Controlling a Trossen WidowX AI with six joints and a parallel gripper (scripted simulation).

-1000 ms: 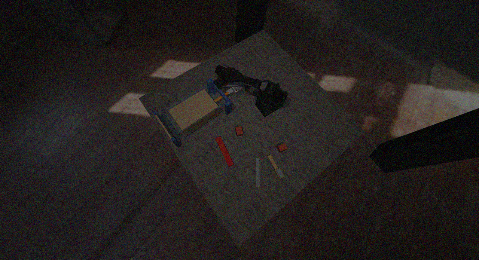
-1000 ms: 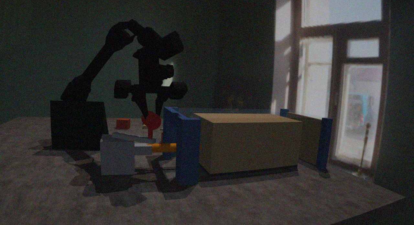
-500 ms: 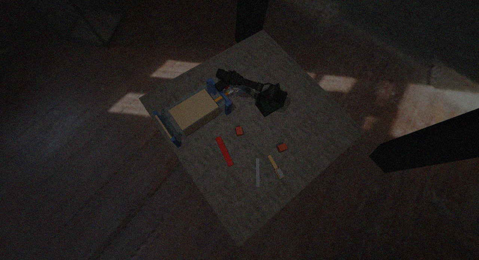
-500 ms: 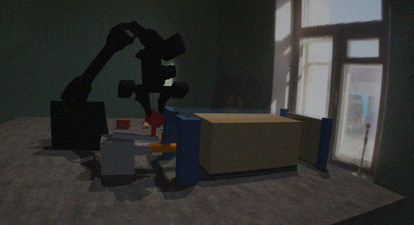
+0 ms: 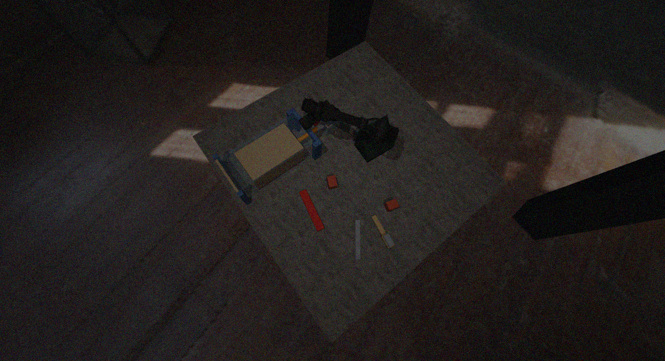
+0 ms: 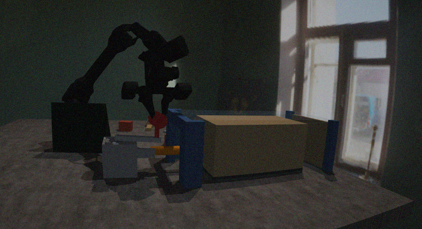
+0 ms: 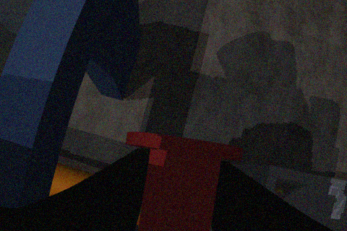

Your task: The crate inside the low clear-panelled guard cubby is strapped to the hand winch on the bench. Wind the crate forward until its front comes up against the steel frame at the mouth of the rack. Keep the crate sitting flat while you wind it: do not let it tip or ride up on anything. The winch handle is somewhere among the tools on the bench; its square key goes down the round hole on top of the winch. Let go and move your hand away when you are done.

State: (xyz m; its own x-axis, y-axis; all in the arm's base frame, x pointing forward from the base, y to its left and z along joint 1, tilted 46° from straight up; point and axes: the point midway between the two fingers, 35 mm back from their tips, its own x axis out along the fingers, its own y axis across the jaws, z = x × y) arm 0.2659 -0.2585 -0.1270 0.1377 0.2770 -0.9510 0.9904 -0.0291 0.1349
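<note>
My gripper tip is 40 mm past the crank handle, 20 mm to the right of it and 40 mm above it. Also, from my gripper tip: blue frame 60 mm ahead, 30 mm to the left, 40 mm below; then grey winch 120 mm behind, 30 mm to the left, 120 mm below; then red knob 20 mm to the left, 20 mm below.
</note>
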